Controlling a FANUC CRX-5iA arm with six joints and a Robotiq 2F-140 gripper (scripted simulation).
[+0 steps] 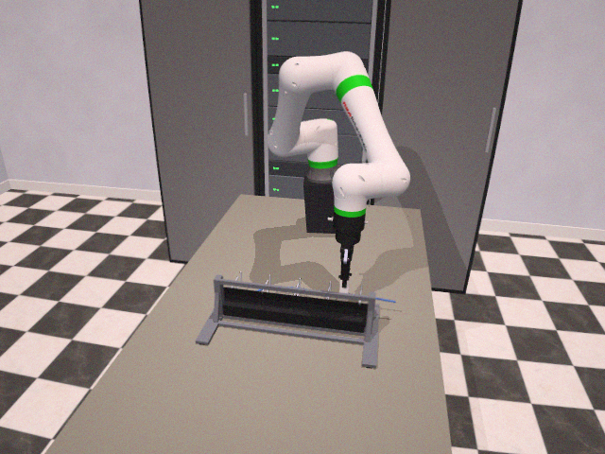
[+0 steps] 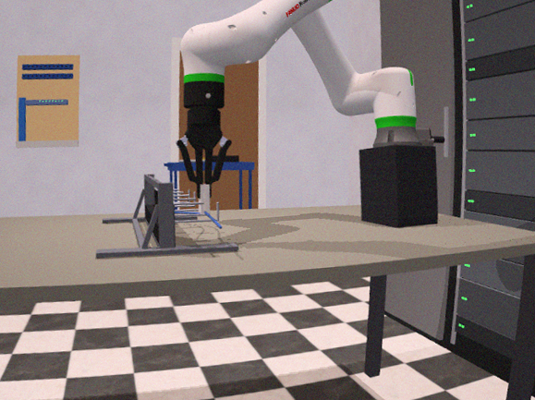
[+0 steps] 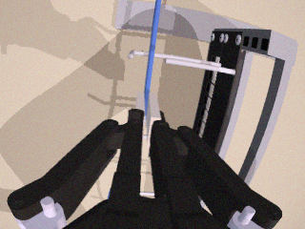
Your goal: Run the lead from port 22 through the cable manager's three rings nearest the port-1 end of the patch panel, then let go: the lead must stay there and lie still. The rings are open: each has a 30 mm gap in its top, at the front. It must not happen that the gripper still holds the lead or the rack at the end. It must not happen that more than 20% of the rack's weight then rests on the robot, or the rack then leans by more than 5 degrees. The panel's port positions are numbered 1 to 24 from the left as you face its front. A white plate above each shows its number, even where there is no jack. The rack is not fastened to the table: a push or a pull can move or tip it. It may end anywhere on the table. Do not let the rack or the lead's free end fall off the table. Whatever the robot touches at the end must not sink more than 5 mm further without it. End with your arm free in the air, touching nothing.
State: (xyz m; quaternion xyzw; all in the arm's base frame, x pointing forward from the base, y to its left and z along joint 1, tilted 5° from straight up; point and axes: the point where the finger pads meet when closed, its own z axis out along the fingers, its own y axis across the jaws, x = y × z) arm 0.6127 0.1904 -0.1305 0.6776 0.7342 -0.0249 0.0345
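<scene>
The lead's free end is 160 mm to the left of my hand, 40 mm below it and 10 mm behind it. From my hand the other things lie so: grey rack (140 mm to the right, 110 mm ahead, 30 mm below).
</scene>
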